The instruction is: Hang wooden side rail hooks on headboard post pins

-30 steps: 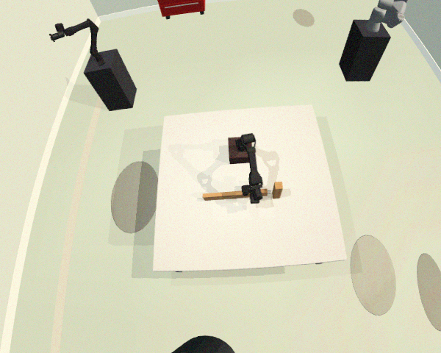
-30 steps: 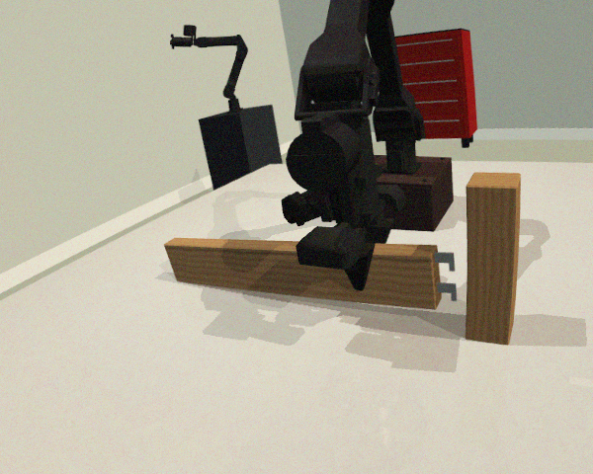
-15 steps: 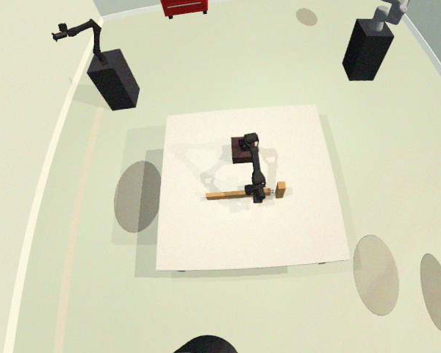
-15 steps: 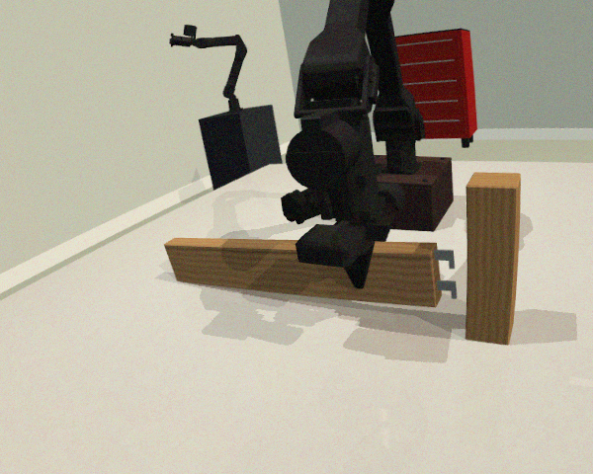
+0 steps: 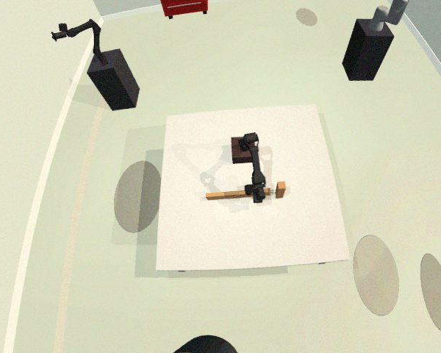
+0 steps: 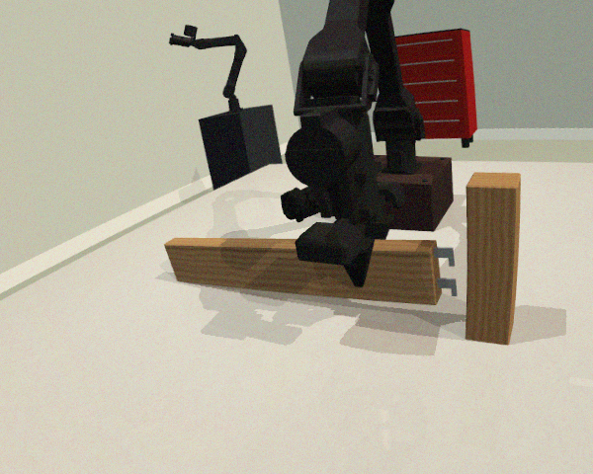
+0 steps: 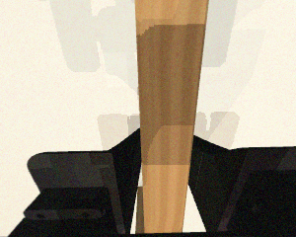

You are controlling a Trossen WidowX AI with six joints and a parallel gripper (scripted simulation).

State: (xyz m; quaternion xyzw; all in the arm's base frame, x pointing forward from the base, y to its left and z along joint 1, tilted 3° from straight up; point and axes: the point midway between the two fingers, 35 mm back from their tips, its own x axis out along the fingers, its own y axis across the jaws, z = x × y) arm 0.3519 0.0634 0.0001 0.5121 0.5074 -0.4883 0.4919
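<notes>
The headboard post lies 16 cm to the left of my gripper tip and 4 cm above it.
</notes>
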